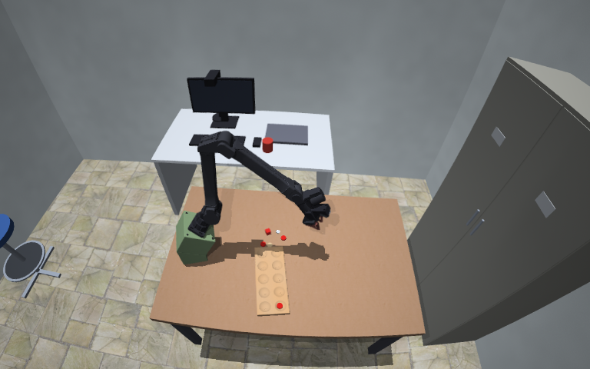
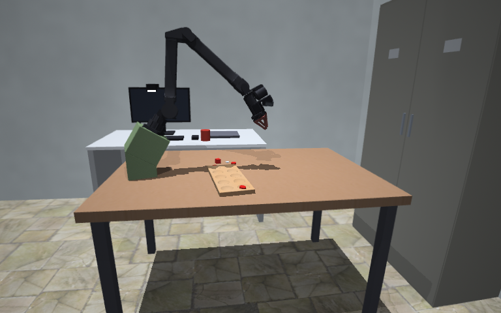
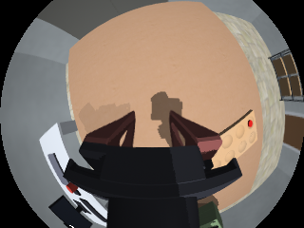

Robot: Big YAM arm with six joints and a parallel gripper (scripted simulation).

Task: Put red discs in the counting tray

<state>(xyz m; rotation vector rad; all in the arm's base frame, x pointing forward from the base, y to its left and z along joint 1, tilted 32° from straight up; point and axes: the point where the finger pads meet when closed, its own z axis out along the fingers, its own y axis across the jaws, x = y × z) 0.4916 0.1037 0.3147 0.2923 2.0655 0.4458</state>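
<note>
My gripper is now 220 mm past the white piece, 50 mm to the right of it and 220 mm above it. Round my hand: wooden counting tray: 170 mm behind, 250 mm to the right, 220 mm below; then red cube: 280 mm behind, 20 mm to the left, 210 mm below; then tan disc: 240 mm behind, 60 mm to the right, 220 mm below.
</note>
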